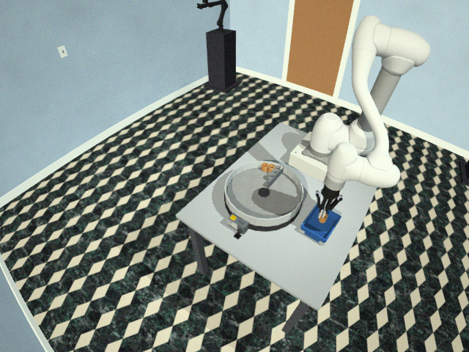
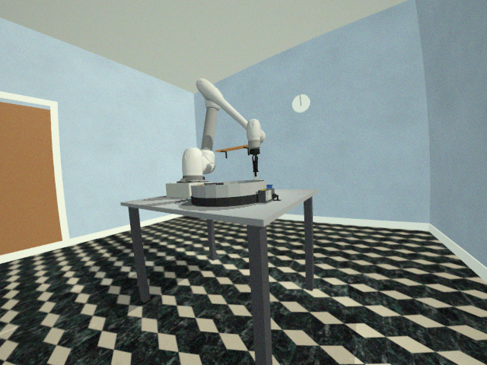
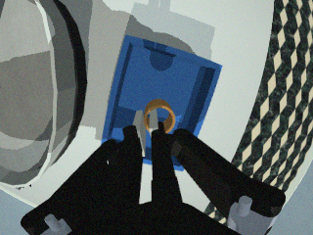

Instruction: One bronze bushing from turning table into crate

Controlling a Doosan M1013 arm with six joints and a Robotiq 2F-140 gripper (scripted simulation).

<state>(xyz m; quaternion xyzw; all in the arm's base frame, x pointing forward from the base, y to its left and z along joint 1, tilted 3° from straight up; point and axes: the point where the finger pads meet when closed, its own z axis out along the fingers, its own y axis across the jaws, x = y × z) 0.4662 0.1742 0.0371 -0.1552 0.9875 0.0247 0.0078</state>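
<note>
The blue crate is 10 mm to the left of my hand and 90 mm below it. The rest, counted from my hand: turning table 10 mm behind, 330 mm to the right, 60 mm below.
</note>
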